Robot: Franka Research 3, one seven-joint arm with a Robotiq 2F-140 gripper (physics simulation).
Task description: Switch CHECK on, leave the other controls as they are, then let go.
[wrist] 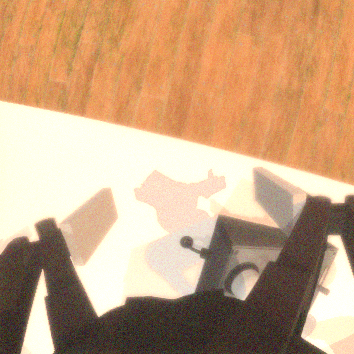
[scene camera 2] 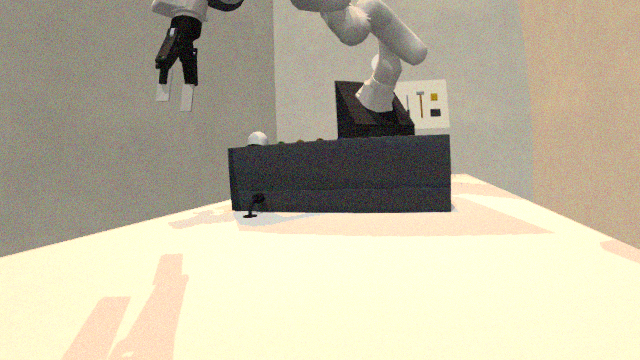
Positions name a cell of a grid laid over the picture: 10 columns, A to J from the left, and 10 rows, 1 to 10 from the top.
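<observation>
There's a dark grey console (wrist: G8) here. You'd see the gripper (wrist: F6) in that same wrist view, and scene camera 2 has the gripper (scene camera 2: C3) too.
</observation>
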